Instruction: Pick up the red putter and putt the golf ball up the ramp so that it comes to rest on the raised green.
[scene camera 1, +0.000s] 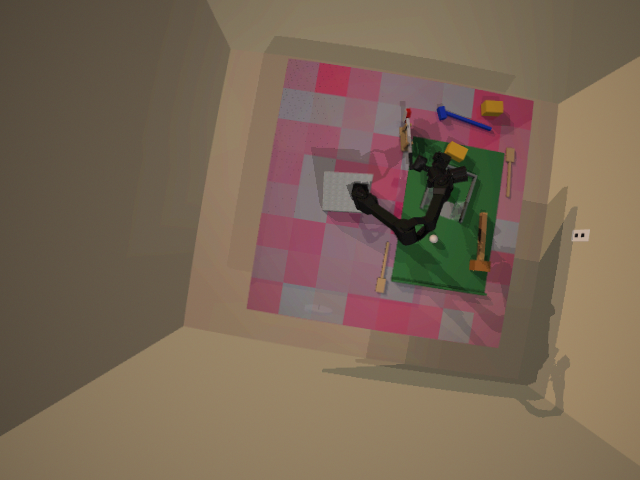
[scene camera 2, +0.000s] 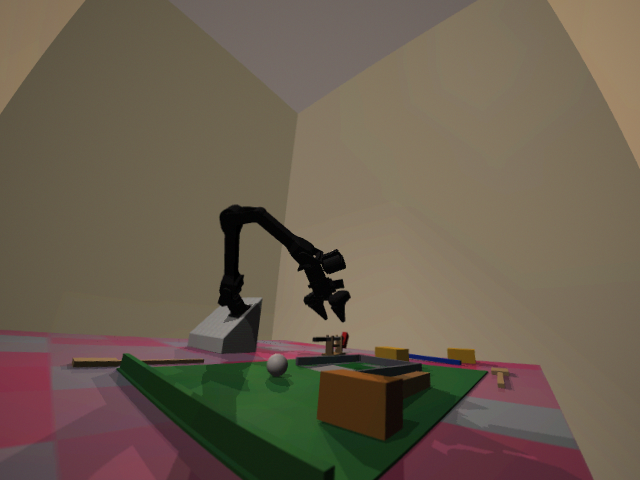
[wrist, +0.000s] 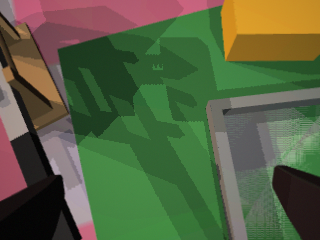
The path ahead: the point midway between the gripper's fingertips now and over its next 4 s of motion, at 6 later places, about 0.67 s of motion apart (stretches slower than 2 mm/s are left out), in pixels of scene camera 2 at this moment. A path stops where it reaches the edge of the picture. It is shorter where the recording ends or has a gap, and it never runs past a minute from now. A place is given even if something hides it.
My gripper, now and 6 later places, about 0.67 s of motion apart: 334, 320; 320, 335; 319, 345; 318, 344; 318, 320; 302, 312; 270, 308
